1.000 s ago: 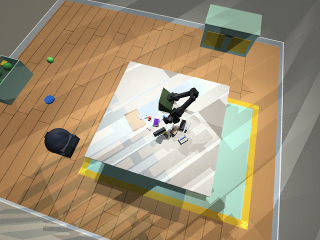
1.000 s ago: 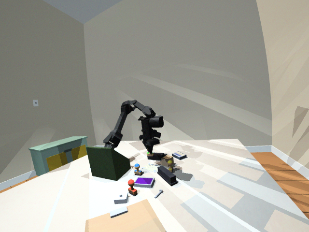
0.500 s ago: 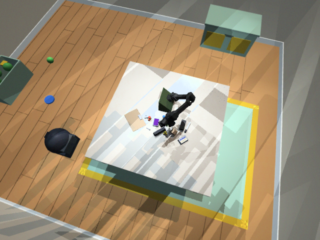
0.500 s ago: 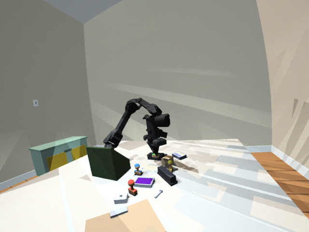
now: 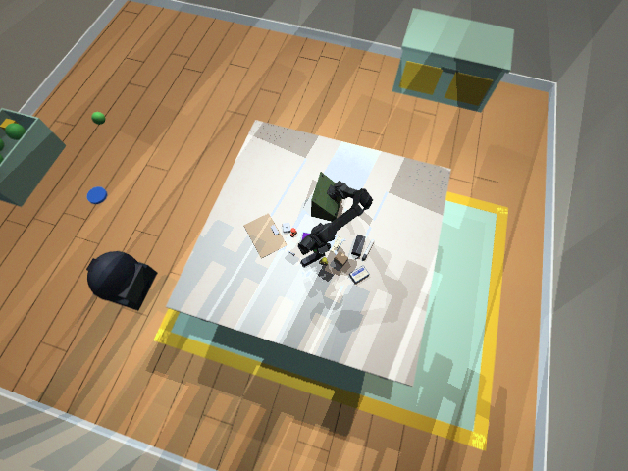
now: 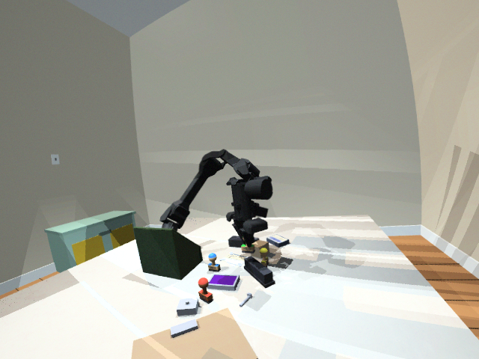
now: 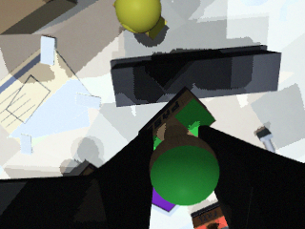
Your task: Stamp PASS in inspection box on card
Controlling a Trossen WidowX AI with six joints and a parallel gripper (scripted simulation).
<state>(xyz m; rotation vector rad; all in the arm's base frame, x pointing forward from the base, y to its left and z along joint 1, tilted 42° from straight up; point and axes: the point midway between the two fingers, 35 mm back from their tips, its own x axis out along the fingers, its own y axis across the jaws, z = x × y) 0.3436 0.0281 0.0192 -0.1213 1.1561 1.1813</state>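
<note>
Now: gripper tip 12 cm to the left of the bolt, 10 cm above it and 4 cm short of it. Also, from my gripper tip: yellow stamp: 8 cm below, 6 cm to the left, 3 cm ahead; then green stamp: right at my gripper tip; then black block: 9 cm below, 3 cm ahead, 1 cm to the right.
</note>
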